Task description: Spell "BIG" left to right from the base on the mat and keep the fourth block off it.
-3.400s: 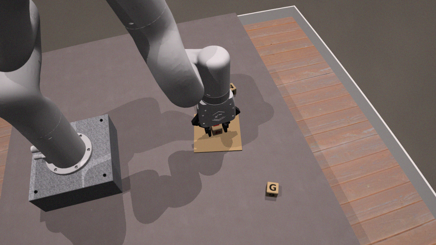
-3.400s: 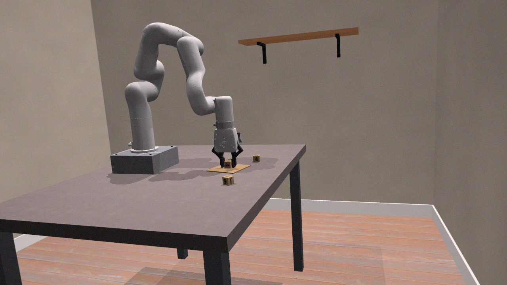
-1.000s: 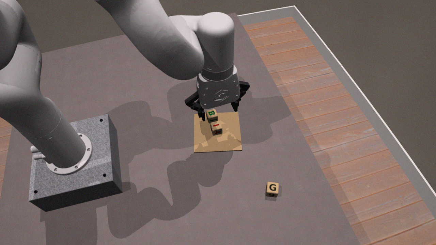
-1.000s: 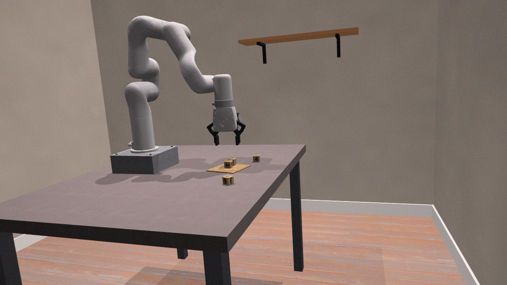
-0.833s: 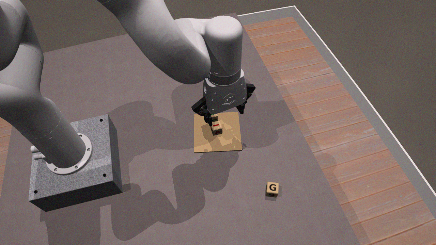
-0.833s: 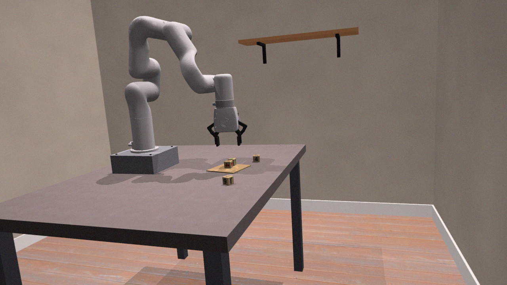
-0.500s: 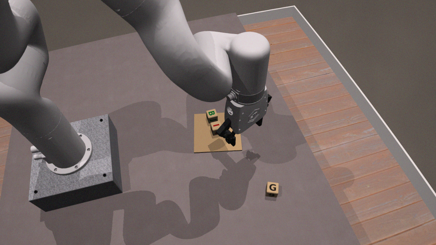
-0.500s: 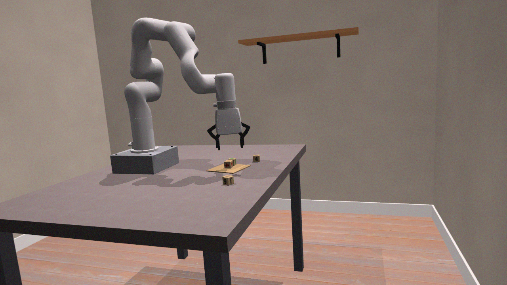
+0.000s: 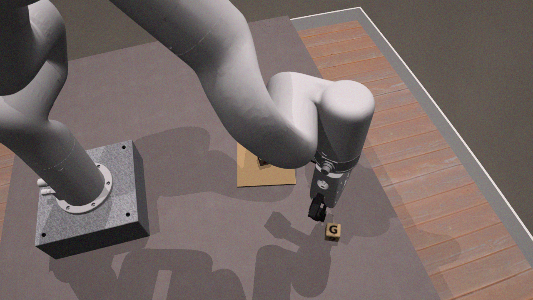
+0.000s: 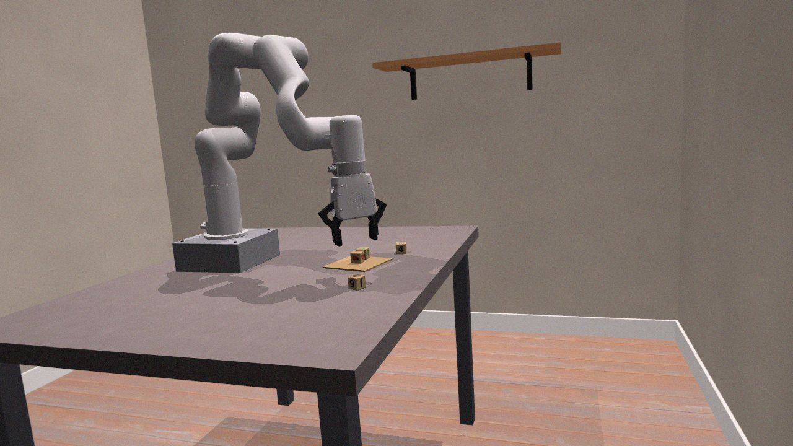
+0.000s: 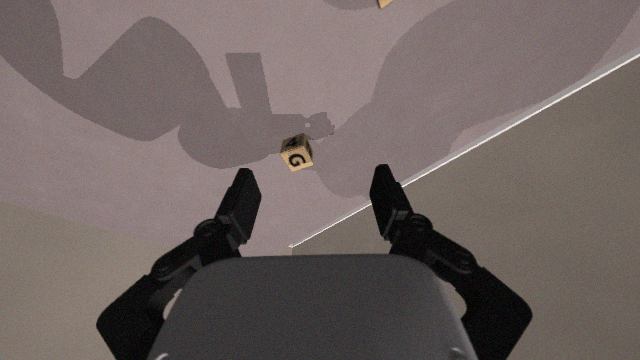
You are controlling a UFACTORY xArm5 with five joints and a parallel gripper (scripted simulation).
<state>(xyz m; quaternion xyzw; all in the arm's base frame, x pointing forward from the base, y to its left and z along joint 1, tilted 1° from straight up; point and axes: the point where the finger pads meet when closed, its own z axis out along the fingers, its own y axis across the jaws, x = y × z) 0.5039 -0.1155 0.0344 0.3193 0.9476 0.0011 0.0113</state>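
Now: hand 20 mm short of the G block, 40 mm to the left of it and 100 mm above it. The rest, counted from my hand: tan mat 100 mm behind, 180 mm to the left, 110 mm below; B block 110 mm behind, 220 mm to the left, 90 mm below.
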